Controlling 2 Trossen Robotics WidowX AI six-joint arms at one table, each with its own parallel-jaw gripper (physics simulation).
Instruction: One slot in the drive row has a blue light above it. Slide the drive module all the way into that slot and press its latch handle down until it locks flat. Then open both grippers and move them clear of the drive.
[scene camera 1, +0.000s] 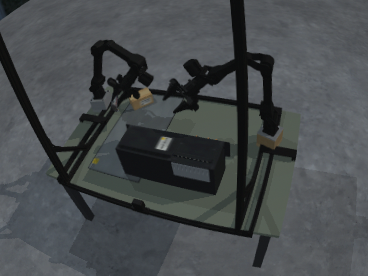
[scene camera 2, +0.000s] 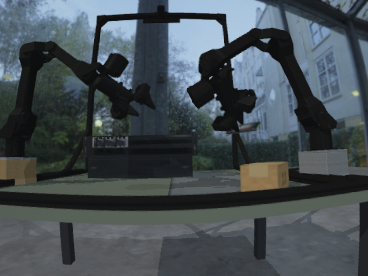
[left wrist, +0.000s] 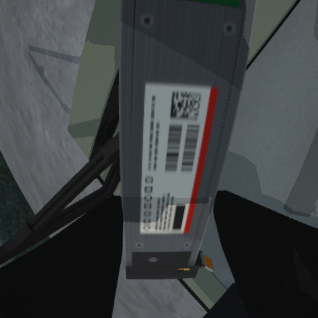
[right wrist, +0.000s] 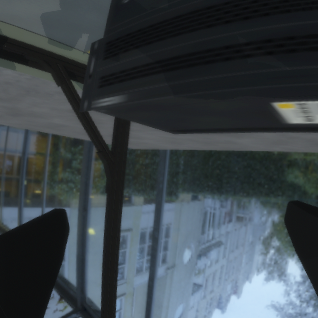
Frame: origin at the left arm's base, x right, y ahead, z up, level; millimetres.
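Seen in the pictures: left gripper, fingertip midpoint: (scene camera 1: 114, 102) (scene camera 2: 240, 128) (left wrist: 168, 204); right gripper, fingertip midpoint: (scene camera 1: 168, 106) (scene camera 2: 146, 112) (right wrist: 180, 218); left arm's base, origin of the base link: (scene camera 1: 99, 95) (scene camera 2: 321, 150); right arm's base, origin of the base link: (scene camera 1: 270, 130) (scene camera 2: 14, 157).
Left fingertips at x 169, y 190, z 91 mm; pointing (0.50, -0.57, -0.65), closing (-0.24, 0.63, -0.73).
Note:
Pixels of each thing's top centre, then the offset from my left fingertips to it. "spot": a spot on its surface instead.
- drive module, middle of its top: (left wrist: 141, 211) (scene camera 2: 241, 123) (scene camera 1: 114, 98) dx -9, dy -1, dz +15 mm
- small orange part, surface spot: (left wrist: 208, 261) spot: dx +43, dy +29, dz -20 mm
- black drive chassis, middle of its top: (scene camera 1: 167, 145) (scene camera 2: 141, 137) dx +267, dy +337, dz -2 mm
- cardboard box, middle of its top: (scene camera 2: 266, 163) (scene camera 1: 139, 94) dx -201, dy +53, dz -116 mm
The drive module (left wrist: 170, 60) (scene camera 2: 250, 128) is a flat grey metal unit with a white, red-edged label; it is held in the air, apart from the chassis. My left gripper (left wrist: 168, 204) (scene camera 2: 234, 125) is shut on it near its dark end, where a small orange part (left wrist: 208, 261) shows. The black drive chassis (scene camera 1: 145, 160) (scene camera 2: 140, 165) (right wrist: 200, 90) stands on the table, with a row of silver drive fronts (scene camera 2: 110, 142) at its upper left in scene camera 2. No blue light can be made out. My right gripper (scene camera 1: 171, 104) (scene camera 2: 145, 111) (right wrist: 180, 218) is open and empty, raised behind the chassis in scene camera 1.
A cardboard box (scene camera 1: 142, 100) (scene camera 2: 264, 176) stands near the left gripper. A grey sheet (scene camera 1: 107, 155) lies partly beside the chassis. Black frame posts (scene camera 1: 240, 100) rise from the table. The arms stand on a grey block (scene camera 2: 323, 161) and a cardboard-coloured block (scene camera 1: 270, 139).

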